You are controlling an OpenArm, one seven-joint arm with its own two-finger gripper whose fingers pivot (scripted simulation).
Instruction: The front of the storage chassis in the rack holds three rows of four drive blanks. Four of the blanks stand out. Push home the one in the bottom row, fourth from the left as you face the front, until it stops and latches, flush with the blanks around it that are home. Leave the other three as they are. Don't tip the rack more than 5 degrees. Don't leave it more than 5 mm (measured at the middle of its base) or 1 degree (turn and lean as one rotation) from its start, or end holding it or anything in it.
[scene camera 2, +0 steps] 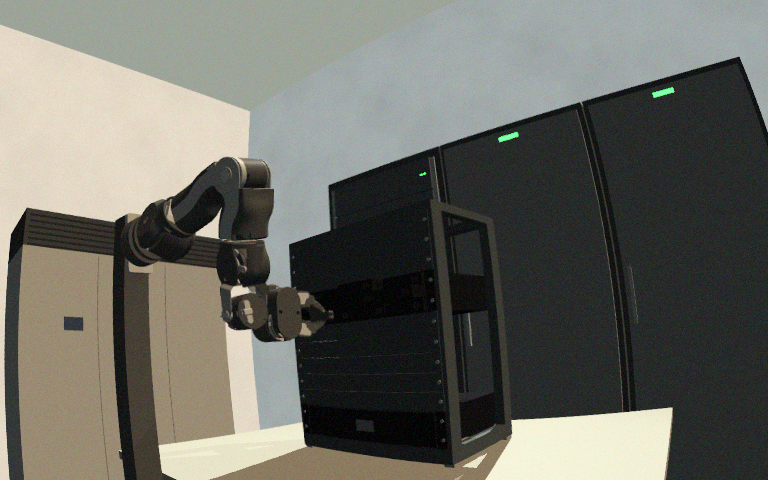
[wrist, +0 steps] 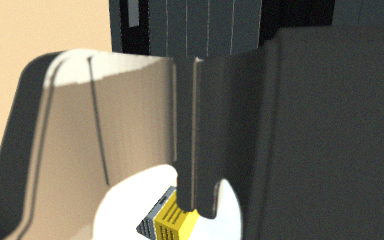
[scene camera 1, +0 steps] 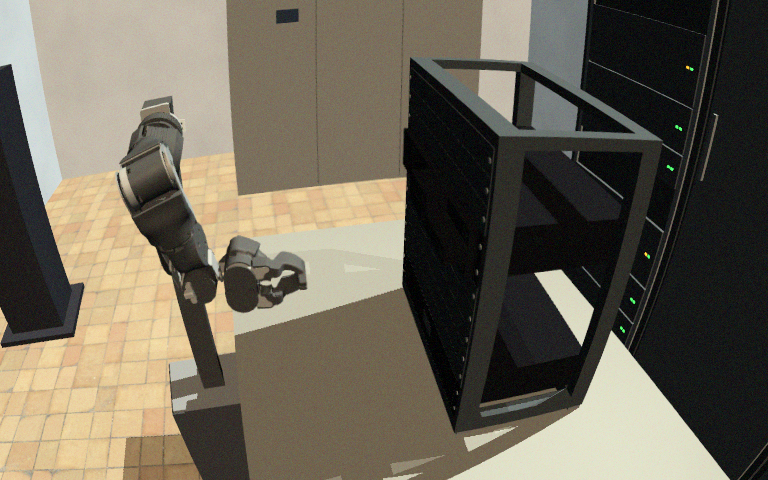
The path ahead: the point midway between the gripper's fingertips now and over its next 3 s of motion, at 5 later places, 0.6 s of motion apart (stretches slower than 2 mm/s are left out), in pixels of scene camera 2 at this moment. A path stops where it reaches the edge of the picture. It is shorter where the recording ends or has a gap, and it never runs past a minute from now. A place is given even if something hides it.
My gripper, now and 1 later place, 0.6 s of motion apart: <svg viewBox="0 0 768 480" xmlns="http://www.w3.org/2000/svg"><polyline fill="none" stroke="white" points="324,316 313,314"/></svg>
